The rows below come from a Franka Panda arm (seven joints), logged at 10 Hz.
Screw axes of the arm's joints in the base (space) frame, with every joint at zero. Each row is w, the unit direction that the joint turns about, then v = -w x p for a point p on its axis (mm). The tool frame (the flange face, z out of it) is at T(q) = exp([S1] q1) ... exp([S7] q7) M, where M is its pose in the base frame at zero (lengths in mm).
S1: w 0 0 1 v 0 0 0
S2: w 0 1 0 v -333 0 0
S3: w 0 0 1 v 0 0 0
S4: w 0 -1 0 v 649 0 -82.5
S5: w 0 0 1 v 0 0 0
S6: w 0 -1 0 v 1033 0 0
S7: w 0 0 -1 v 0 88 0
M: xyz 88 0 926 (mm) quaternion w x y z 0 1 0 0
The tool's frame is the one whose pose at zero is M.
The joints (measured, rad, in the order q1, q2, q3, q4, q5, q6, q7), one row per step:
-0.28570, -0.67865, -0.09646, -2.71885, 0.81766, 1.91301, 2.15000
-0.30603, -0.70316, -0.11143, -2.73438, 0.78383, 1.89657, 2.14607
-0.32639, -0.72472, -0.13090, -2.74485, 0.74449, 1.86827, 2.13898
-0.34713, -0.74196, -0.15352, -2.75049, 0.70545, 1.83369, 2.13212
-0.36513, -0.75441, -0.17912, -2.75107, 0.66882, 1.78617, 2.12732
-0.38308, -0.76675, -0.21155, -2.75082, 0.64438, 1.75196, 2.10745
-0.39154, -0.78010, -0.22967, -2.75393, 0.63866, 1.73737, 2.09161
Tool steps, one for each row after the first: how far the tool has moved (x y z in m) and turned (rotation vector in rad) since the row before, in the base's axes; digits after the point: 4 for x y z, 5 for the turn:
-0.0102, -0.0081, -0.0012, -0.01294, 0.00370, -0.00165
-0.0106, -0.0083, -0.0007, -0.00971, 0.00709, 0.00718
-0.0105, -0.0088, -0.0003, -0.00398, 0.01010, 0.00770
-0.0104, -0.0077, 0.0000, 0.00767, 0.01705, 0.01341
-0.0100, -0.0102, 0.0013, 0.01138, -0.00671, 0.00497
-0.0059, -0.0045, 0.0017, 0.00847, -0.01600, 0.00198

